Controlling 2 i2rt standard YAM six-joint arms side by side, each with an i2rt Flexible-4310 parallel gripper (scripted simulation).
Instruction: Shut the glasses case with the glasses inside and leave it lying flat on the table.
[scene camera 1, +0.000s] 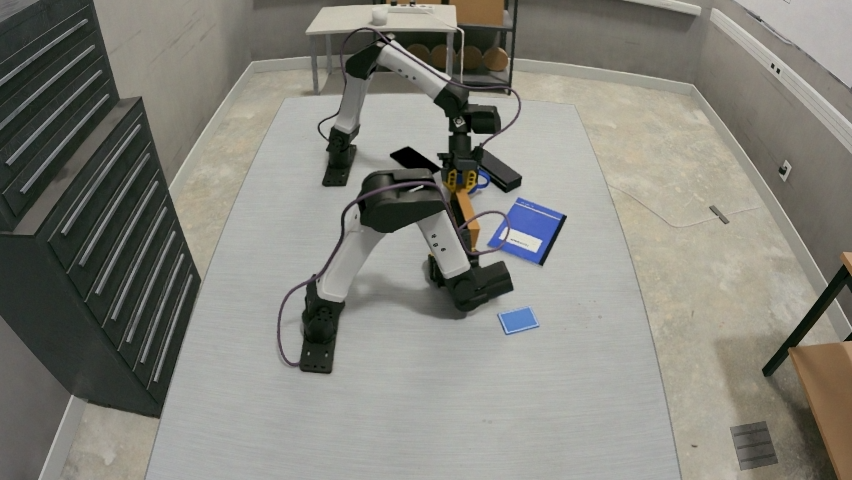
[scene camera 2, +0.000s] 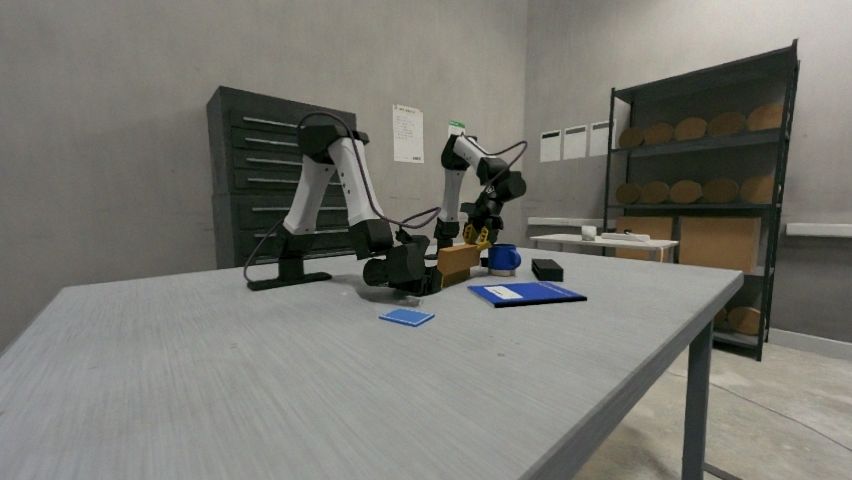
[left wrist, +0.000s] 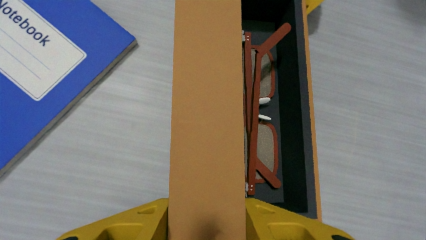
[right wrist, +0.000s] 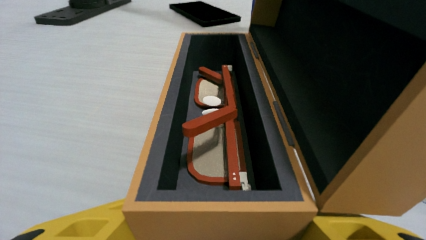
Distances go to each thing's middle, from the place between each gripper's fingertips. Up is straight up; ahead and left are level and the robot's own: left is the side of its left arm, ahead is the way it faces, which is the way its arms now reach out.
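Scene:
My left gripper is 20 mm above the lid (scene camera 2: 452, 259), 70 mm to the left of it and 10 mm short of it. Counting from that same left hand, I find the blue card (scene camera 1: 521, 319) 110 mm ahead, 340 mm to the right and 90 mm below, while the black box (scene camera 1: 504, 177) is 70 mm below, 120 mm ahead and 180 mm to the left.
My right hand (scene camera 2: 430, 279) is 40 mm short of the lid, 50 mm below it and 80 mm to the right of it. From this right hand the blue card sits 140 mm ahead, 10 mm below and 190 mm to the right. The black box, measured from my right hand as well, is 150 mm ahead and 330 mm to the left.

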